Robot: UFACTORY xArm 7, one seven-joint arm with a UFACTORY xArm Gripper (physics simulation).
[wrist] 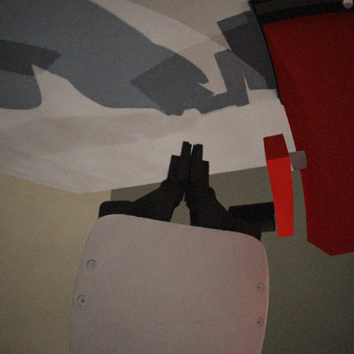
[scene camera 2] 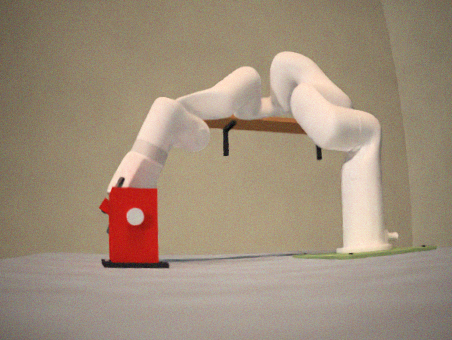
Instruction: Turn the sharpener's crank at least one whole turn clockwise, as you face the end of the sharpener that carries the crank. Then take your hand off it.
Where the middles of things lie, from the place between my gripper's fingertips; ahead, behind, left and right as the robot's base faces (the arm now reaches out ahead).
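Red sharpener (wrist: 304,49): my hand 2 cm past it, 12 cm to the right of it, 1 cm below it.
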